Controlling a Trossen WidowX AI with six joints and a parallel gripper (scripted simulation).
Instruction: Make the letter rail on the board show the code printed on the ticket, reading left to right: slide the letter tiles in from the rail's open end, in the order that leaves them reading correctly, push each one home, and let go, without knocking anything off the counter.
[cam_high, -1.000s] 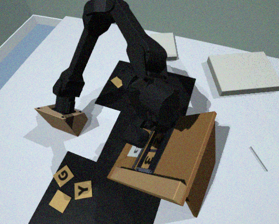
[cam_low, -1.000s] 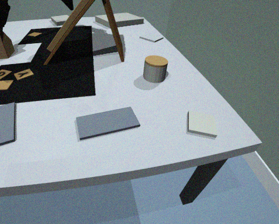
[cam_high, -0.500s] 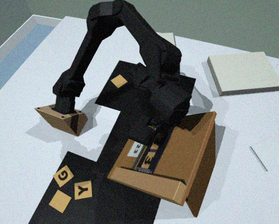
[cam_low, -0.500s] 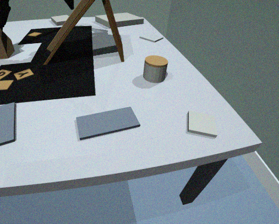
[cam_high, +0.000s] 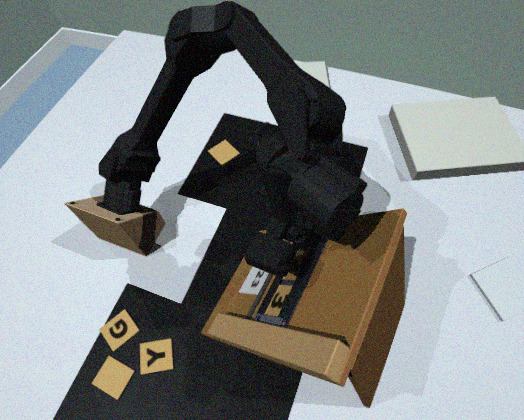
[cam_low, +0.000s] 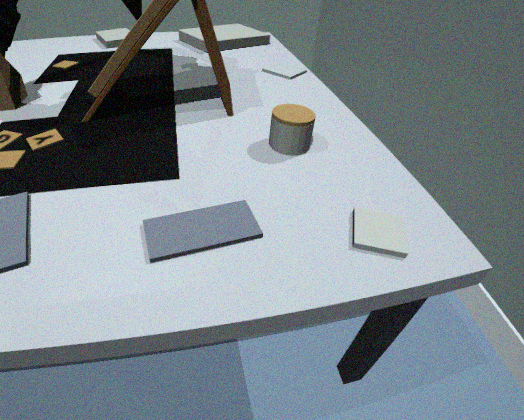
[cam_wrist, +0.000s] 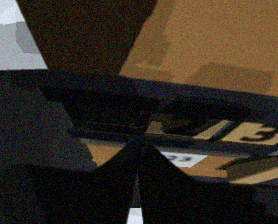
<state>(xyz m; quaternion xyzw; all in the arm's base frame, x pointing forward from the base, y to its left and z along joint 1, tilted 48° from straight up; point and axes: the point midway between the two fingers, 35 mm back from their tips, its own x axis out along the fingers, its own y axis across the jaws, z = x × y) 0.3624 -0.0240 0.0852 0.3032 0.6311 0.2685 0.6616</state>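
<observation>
The letter tile is 10 mm ahead of my gripper tip, 30 mm to the right of it and 10 mm below it. Also, from my gripper tip: white ticket: 50 mm behind, 50 mm to the right, 90 mm below; then lidded cylinder: 310 mm ahead, 290 mm to the right, 130 mm below; then blank tile: 220 mm behind, 320 mm to the right, 160 mm below.
</observation>
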